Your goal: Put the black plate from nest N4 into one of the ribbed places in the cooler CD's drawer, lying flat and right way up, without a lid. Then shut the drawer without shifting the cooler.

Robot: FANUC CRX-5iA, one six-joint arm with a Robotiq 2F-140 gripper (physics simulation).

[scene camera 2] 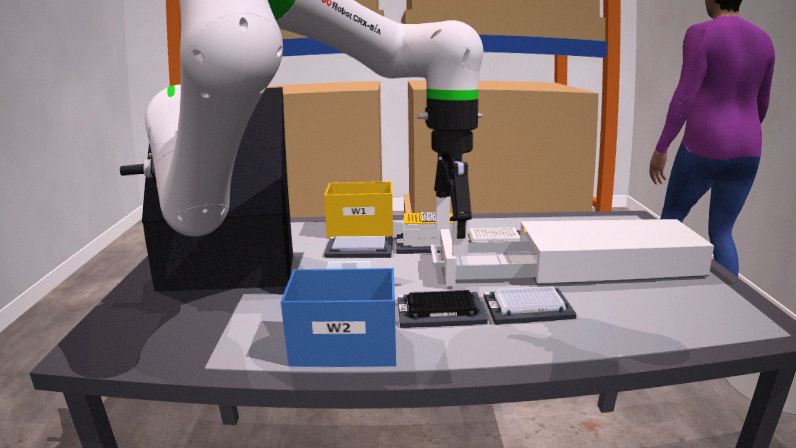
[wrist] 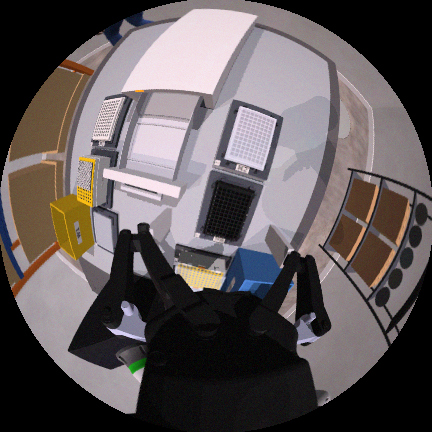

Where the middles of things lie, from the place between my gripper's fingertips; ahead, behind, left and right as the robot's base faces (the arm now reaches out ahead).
Scene:
The black plate (scene camera 2: 437,303) is 2 cm behind my hand, 2 cm to the right of it and 12 cm below it. Also, from my hand: drawer (scene camera 2: 486,260) (15 cm ahead, 16 cm to the left, 10 cm below); then yellow-topped box (scene camera 2: 419,229) (2 cm ahead, 35 cm to the left, 9 cm below); then clear plate (scene camera 2: 536,299) (15 cm ahead, 4 cm to the right, 12 cm below).

